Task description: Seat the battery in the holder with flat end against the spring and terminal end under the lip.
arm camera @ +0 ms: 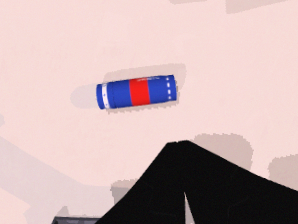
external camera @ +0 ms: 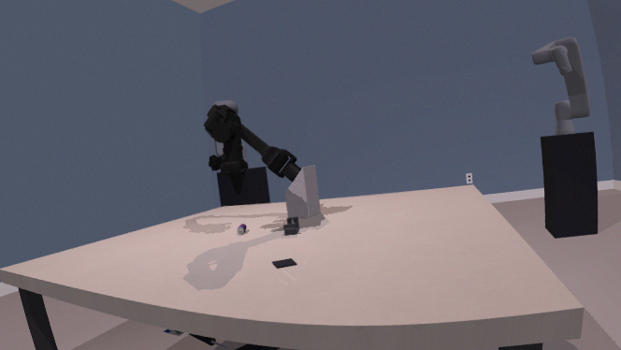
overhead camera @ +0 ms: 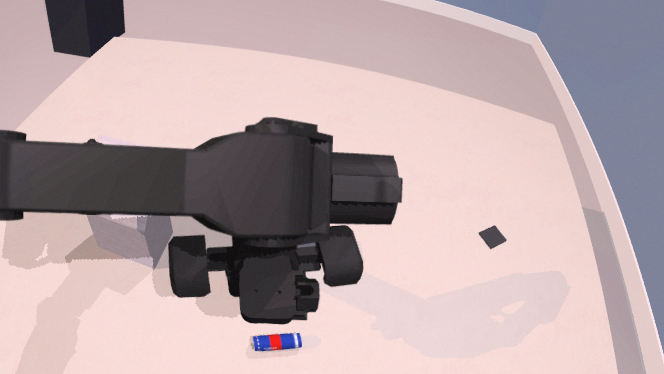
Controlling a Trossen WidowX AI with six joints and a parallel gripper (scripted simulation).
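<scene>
The battery lies 10 cm below my gripper tip, 2 cm ahead of it and 1 cm to the left of it. From my gripper tip the other things lie so: black square: 32 cm to the left, 32 cm ahead, 11 cm below.
</scene>
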